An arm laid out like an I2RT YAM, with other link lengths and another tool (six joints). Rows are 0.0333 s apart.
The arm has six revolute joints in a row. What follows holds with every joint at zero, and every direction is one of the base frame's. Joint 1 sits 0.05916 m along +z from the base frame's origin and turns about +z. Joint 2 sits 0.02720 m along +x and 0.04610 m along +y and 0.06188 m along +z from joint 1 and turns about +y. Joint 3 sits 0.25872 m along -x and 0.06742 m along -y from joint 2 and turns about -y. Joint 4 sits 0.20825 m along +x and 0.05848 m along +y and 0.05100 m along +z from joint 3 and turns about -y. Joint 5 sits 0.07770 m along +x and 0.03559 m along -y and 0.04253 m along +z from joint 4 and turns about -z. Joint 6 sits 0.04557 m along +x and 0.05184 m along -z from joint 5 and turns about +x. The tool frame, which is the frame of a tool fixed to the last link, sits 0.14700 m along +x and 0.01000 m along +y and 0.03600 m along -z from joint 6; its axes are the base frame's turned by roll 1.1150, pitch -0.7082 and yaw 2.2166 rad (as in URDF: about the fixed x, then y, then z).
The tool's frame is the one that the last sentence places.
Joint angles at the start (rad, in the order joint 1, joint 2, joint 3, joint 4, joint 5, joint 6): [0.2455 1.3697 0.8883 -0.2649 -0.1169 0.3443]
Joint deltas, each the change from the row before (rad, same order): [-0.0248 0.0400 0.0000 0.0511 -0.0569 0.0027]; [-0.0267 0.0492 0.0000 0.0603 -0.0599 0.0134]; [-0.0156 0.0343 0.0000 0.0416 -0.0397 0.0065]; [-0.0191 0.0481 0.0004 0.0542 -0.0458 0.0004]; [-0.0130 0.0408 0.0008 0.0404 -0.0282 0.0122]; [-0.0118 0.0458 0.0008 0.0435 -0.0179 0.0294]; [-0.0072 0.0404 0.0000 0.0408 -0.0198 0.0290]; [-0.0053 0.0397 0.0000 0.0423 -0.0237 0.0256]
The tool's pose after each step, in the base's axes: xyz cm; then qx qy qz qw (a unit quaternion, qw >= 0). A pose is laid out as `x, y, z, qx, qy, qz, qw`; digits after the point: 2 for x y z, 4 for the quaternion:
33.95, 13.38, 11.06, -0.7354, -0.2944, -0.5995, 0.1145
34.97, 13.76, 10.68, -0.7315, -0.2825, -0.6055, 0.1361
35.62, 14.04, 10.39, -0.7279, -0.2766, -0.6091, 0.1506
36.46, 14.28, 9.86, -0.7230, -0.2728, -0.6125, 0.1663
37.09, 14.40, 9.28, -0.7230, -0.2644, -0.6132, 0.1771
37.81, 14.43, 8.53, -0.7272, -0.2477, -0.6127, 0.1853
38.36, 14.63, 7.89, -0.7298, -0.2330, -0.6122, 0.1956
38.84, 14.95, 7.31, -0.7304, -0.2210, -0.6120, 0.2078

